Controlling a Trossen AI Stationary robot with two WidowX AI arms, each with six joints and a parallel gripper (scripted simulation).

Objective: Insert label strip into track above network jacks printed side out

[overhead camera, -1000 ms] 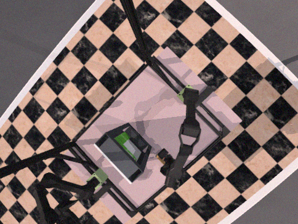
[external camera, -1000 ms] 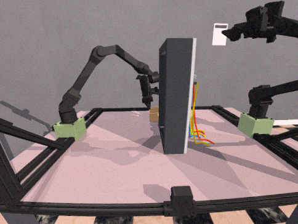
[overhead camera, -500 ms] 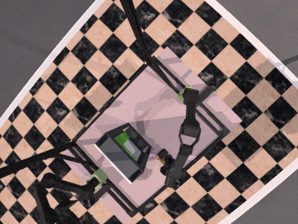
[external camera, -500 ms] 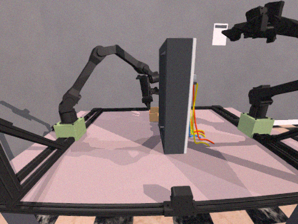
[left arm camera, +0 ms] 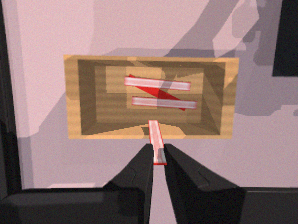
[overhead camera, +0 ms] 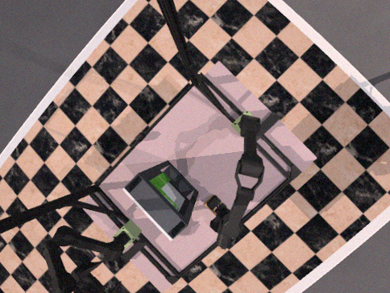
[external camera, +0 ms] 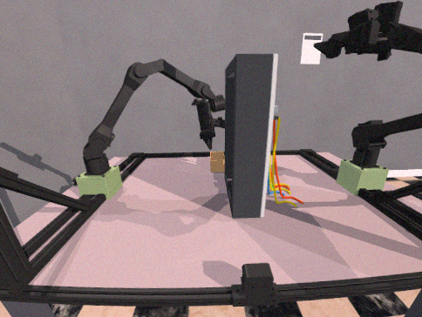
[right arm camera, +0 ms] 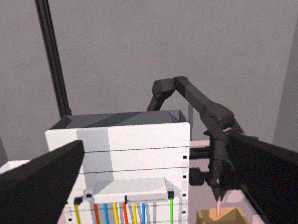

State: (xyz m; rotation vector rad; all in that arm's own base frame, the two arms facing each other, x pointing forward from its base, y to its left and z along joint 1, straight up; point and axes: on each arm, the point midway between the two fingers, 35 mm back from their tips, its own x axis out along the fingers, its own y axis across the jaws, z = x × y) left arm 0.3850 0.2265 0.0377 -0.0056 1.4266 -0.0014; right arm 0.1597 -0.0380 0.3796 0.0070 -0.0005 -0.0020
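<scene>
Right now the label strip is 10 mm to the right of my left hand and 50 mm below it. Also, from my left hand: rack panel (260 mm behind, 140 mm to the right, 80 mm above).
</scene>
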